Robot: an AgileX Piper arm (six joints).
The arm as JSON. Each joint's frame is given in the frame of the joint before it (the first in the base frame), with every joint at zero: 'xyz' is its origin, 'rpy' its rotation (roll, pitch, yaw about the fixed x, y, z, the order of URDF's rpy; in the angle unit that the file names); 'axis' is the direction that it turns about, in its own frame. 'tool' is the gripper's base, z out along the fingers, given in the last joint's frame.
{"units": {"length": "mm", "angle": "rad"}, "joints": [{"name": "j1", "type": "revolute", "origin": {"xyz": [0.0, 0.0, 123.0], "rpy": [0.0, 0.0, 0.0]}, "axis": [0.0, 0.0, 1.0]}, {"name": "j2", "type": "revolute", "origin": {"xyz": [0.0, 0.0, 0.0], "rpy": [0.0, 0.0, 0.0]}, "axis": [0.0, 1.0, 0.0]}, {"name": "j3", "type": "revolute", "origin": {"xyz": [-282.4, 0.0, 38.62], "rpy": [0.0, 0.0, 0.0]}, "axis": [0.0, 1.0, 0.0]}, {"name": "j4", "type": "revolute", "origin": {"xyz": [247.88, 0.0, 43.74], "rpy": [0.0, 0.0, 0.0]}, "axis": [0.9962, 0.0, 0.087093]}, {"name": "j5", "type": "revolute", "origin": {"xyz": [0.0, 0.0, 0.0], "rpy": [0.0, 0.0, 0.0]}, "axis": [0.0, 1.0, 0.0]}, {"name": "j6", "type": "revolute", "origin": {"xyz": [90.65, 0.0, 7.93], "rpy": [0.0, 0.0, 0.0]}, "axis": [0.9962, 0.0, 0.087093]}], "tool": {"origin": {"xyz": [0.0, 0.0, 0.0], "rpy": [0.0, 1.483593, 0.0]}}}
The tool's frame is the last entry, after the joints.
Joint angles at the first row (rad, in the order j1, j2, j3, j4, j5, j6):
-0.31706, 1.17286, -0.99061, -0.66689, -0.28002, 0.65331
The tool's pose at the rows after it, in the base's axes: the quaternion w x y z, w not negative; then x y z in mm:
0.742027 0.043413 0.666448 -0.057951 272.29 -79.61 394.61
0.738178 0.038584 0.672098 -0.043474 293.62 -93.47 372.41
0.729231 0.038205 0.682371 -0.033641 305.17 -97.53 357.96
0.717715 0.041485 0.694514 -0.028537 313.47 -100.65 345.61
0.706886 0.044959 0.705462 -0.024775 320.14 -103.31 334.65
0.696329 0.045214 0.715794 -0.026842 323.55 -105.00 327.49
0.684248 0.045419 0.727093 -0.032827 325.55 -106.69 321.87
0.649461 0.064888 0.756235 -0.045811 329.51 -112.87 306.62
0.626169 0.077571 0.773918 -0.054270 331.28 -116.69 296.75
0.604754 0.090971 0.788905 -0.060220 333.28 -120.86 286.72
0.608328 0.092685 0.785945 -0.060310 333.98 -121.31 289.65
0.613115 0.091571 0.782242 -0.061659 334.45 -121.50 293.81
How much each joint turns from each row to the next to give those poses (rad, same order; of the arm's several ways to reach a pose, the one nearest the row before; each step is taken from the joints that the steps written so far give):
-0.03300, 0.06231, -0.00001, -0.00113, -0.05626, -0.00334
-0.03686, 0.10074, 0.00001, -0.00306, -0.10623, -0.00308
-0.00297, 0.05271, 0.00001, -0.00204, -0.02919, 0.00001
-0.00001, 0.03915, -0.00003, -0.00110, -0.00470, 0.00006
-0.00001, 0.03318, 0.00000, -0.00091, -0.00093, 0.00000
0.00000, 0.01794, -0.00001, -0.01028, 0.01170, 0.00002
-0.00002, 0.01131, -0.00090, -0.01410, 0.02354, 0.00004
0.00003, 0.02841, -0.00134, -0.00325, 0.07982, 0.00177
-0.00001, 0.01764, -0.00002, -0.00005, 0.05151, 0.00006
-0.00178, 0.02102, -0.00097, 0.00473, 0.04218, -0.00001
0.00000, -0.00097, -0.00805, 0.00534, 0.00089, -0.00005
0.00001, -0.00330, -0.00931, 0.00003, 0.00001, -0.00002

